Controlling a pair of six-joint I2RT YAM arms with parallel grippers.
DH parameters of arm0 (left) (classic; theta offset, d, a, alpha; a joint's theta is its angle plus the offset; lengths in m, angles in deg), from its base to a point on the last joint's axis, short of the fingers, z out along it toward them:
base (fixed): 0 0 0 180
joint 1: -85.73 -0.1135 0.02 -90
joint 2: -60.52 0 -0.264 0
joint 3: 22.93 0 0.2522 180
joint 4: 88.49 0 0.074 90
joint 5: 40.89 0 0 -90
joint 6: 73.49 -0.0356 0 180
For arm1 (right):
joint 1: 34.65 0.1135 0.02 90
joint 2: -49.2 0 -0.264 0
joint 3: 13.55 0 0.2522 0
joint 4: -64.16 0 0.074 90
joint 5: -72.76 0 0 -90
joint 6: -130.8 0.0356 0 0
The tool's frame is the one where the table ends.
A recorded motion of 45 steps. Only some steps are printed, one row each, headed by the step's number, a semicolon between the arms.
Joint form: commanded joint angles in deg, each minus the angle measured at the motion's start. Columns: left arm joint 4, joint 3, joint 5, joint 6, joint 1, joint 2; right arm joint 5, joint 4, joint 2, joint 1, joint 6, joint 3.
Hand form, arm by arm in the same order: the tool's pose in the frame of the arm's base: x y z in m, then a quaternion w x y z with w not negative. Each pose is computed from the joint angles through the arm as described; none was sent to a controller.
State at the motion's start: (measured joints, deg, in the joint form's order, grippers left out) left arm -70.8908 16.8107 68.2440 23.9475 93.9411 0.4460; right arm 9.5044 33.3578 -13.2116 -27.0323 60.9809 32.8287
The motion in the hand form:
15: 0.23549 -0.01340 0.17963 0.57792 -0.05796 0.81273 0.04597; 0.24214 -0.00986 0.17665 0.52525 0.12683 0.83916 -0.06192
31: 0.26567 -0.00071 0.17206 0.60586 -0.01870 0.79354 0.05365; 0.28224 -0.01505 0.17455 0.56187 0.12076 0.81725 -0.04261
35: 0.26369 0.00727 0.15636 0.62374 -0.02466 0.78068 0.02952; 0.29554 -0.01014 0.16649 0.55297 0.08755 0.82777 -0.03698
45: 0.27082 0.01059 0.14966 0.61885 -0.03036 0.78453 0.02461; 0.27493 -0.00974 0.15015 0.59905 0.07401 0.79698 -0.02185
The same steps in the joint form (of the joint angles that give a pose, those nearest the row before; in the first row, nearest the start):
15: -32.80 -5.36 -6.07 -3.29 -3.00 -9.18; -13.37 36.82 -8.51 -8.00 -11.61 -8.40
31: -45.78 -2.53 -11.86 -9.18 -7.09 -20.52; -16.54 48.53 -20.34 -9.39 -12.07 -3.12
35: -55.90 -5.48 -15.83 -7.59 -9.34 -25.22; -18.56 49.67 -24.78 -8.60 -14.52 -0.99
45: -57.43 -4.40 -16.62 -6.90 -10.12 -28.58; -20.87 65.48 -25.80 -8.89 -15.24 -9.27

